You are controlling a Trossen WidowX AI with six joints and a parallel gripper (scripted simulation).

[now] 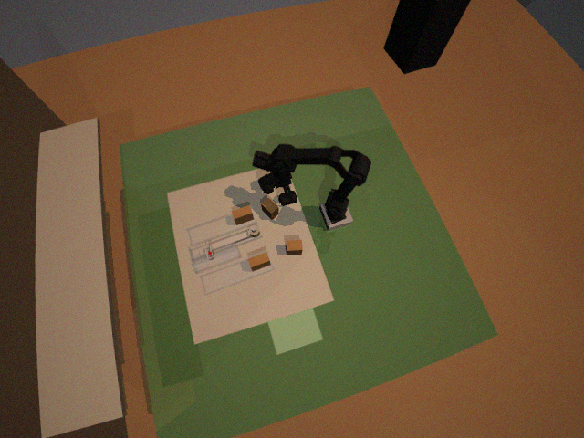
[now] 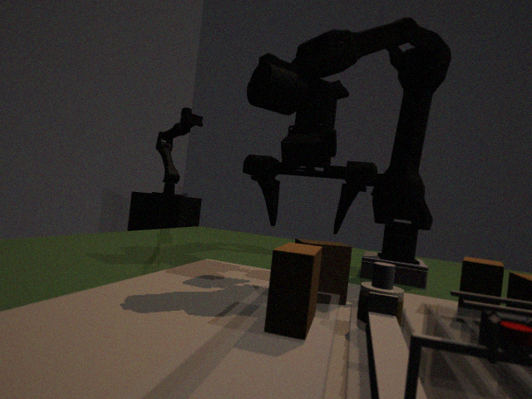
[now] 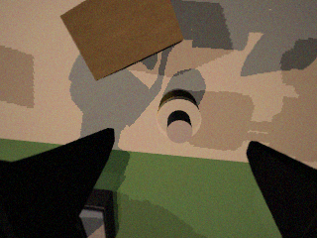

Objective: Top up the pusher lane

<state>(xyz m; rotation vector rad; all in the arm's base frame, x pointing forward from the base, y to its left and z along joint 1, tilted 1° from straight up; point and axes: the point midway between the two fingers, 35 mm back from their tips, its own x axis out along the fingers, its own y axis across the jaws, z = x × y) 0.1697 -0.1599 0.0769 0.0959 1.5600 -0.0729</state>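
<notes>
Right now the beige board is 220 mm ahead of my gripper tip, 120 mm to the left of it and 80 mm below it. The rest, counted from my gripper tip: long beige shelf (670 mm ahead, 290 mm above, 70 mm to the left); then red-topped part (350 mm ahead, 130 mm to the left, 10 mm below).
</notes>
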